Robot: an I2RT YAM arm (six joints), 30 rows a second.
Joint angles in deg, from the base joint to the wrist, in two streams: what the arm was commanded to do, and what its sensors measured. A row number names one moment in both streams.
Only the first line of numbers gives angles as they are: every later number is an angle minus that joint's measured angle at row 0.
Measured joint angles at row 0:
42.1, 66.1, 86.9, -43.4, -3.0, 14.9
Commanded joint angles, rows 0 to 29:
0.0, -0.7, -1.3, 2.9, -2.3, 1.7
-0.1, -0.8, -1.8, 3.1, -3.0, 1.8
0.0, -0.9, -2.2, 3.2, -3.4, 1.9
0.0, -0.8, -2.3, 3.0, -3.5, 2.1
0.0, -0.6, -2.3, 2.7, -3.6, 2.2
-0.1, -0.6, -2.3, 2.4, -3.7, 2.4
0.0, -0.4, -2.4, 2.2, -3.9, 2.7
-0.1, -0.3, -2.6, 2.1, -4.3, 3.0
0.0, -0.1, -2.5, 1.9, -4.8, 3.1
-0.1, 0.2, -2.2, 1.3, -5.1, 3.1
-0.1, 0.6, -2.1, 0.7, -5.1, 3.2
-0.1, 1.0, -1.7, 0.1, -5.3, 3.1
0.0, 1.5, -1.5, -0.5, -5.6, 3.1
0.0, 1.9, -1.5, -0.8, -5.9, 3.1
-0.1, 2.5, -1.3, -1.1, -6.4, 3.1
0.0, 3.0, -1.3, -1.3, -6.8, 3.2
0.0, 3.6, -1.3, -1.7, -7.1, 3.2
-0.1, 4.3, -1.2, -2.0, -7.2, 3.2
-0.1, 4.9, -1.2, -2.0, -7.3, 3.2
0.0, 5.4, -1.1, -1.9, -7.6, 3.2
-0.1, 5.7, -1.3, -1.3, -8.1, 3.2
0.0, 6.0, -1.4, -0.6, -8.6, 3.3
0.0, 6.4, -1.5, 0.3, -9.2, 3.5
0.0, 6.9, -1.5, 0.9, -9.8, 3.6
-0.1, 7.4, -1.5, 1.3, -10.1, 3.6
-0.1, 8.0, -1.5, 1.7, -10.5, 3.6
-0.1, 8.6, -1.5, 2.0, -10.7, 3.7
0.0, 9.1, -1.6, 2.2, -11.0, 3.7
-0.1, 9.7, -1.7, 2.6, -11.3, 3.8
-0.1, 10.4, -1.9, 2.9, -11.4, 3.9
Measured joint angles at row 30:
0.0, 9.4, -1.8, 0.5, -9.8, 3.1
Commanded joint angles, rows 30 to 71:
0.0, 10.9, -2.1, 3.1, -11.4, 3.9
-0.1, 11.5, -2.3, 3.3, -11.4, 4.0
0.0, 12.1, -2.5, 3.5, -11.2, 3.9
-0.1, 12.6, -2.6, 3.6, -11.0, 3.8
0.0, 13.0, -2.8, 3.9, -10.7, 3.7
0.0, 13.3, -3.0, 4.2, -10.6, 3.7
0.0, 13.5, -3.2, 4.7, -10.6, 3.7
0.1, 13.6, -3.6, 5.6, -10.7, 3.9
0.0, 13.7, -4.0, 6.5, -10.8, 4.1
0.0, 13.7, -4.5, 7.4, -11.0, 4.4
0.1, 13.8, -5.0, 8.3, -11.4, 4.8
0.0, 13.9, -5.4, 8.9, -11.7, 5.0
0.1, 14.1, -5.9, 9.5, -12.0, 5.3
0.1, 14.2, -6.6, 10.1, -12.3, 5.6
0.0, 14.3, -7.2, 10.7, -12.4, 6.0
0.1, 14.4, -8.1, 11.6, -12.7, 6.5
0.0, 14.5, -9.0, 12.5, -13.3, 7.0
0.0, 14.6, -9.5, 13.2, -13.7, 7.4
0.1, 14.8, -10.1, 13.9, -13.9, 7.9
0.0, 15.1, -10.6, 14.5, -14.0, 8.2
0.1, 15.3, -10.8, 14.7, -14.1, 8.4
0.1, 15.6, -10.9, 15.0, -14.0, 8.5
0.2, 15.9, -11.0, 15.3, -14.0, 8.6
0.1, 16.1, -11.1, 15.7, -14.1, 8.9
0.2, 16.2, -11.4, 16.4, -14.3, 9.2
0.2, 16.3, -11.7, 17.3, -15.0, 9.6
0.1, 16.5, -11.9, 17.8, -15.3, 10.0
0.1, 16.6, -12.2, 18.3, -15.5, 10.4
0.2, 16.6, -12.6, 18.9, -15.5, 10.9
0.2, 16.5, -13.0, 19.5, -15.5, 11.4
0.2, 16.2, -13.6, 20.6, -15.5, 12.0
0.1, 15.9, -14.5, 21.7, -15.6, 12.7
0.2, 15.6, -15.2, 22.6, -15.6, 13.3
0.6, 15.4, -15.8, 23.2, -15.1, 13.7
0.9, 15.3, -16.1, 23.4, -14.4, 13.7
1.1, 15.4, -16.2, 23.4, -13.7, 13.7
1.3, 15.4, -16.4, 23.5, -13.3, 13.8
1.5, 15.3, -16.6, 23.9, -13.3, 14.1
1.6, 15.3, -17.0, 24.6, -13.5, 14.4
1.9, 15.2, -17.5, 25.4, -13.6, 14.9
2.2, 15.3, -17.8, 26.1, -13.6, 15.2
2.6, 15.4, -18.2, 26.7, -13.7, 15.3
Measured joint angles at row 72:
2.0, 15.6, -17.7, 23.0, -14.4, 13.7
